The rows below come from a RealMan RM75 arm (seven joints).
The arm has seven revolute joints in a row. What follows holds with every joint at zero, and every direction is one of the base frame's. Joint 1 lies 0.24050 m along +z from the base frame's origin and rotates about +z. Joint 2 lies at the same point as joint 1 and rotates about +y. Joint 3 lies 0.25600 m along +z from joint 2 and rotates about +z. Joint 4 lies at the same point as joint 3 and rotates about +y. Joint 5 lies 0.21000 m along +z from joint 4 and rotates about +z. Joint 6 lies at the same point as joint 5 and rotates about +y. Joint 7 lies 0.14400 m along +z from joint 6 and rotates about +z. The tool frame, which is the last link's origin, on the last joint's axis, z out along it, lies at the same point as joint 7; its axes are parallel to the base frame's.
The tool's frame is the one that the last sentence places.
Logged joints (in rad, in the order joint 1, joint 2, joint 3, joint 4, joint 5, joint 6, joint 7), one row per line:
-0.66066, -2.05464, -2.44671, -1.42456, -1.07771, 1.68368, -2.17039
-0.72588, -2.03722, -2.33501, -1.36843, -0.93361, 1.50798, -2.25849
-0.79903, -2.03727, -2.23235, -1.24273, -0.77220, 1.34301, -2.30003
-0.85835, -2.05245, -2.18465, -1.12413, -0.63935, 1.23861, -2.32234
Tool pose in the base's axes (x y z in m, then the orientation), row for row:
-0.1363, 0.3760, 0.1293, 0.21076, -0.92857, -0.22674, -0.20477
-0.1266, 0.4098, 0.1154, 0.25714, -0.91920, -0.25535, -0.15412
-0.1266, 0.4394, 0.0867, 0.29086, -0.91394, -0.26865, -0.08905
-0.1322, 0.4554, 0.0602, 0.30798, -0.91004, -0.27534, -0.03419
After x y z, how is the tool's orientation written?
As a quaternion, w x y z.
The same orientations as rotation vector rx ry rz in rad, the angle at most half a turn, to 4 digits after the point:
-2.5808, -0.6302, -0.5691
-2.4935, -0.6927, -0.4181
-2.4372, -0.7164, -0.2375
-2.4061, -0.7280, -0.0904

